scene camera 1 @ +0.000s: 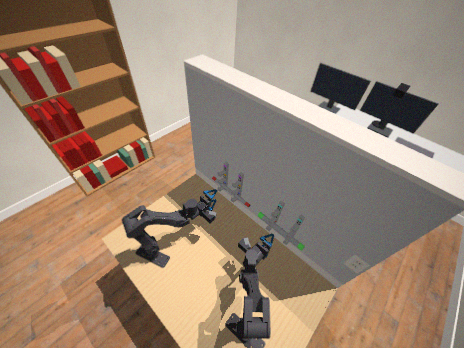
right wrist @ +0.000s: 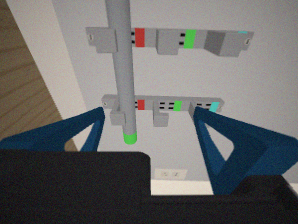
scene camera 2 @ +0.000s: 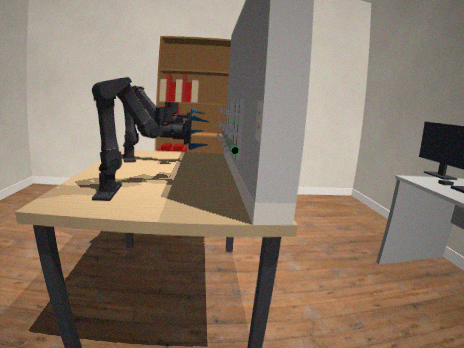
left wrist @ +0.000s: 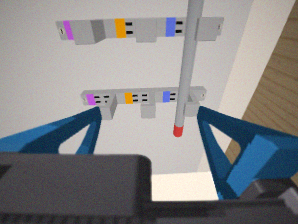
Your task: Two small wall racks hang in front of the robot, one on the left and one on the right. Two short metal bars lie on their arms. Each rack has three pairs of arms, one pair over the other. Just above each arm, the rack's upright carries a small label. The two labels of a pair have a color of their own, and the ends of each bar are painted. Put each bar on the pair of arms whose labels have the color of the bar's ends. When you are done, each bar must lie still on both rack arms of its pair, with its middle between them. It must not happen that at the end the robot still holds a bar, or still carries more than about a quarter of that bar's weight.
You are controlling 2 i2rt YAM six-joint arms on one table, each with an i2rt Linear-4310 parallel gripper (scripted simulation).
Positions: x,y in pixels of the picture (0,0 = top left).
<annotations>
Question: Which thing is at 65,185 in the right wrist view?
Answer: The right gripper.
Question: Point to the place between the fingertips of the left gripper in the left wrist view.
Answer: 149,111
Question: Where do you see a grey wall panel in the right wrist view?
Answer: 251,85
</annotations>
